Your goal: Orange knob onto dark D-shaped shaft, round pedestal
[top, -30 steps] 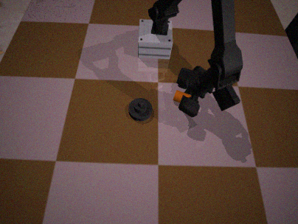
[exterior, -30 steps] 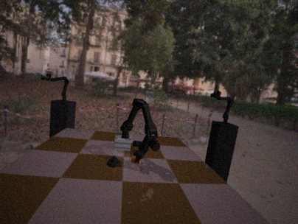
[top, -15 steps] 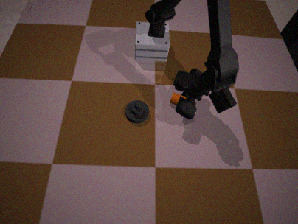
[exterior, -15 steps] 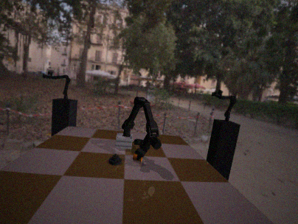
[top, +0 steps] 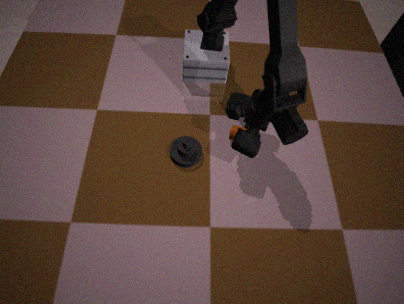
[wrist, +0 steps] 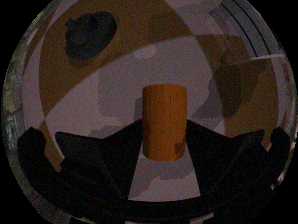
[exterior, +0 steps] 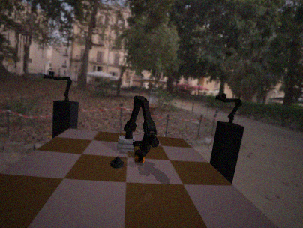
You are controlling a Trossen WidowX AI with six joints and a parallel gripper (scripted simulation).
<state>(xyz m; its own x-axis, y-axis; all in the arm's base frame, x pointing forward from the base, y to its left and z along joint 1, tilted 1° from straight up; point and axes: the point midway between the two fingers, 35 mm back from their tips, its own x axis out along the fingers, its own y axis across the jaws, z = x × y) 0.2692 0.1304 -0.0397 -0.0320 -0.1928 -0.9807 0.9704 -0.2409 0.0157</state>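
The dark round pedestal lies 140 mm to the right of my gripper tip, 70 mm ahead of it and 10 mm above it. Round my gripper tip: orange knob: 10 mm above.
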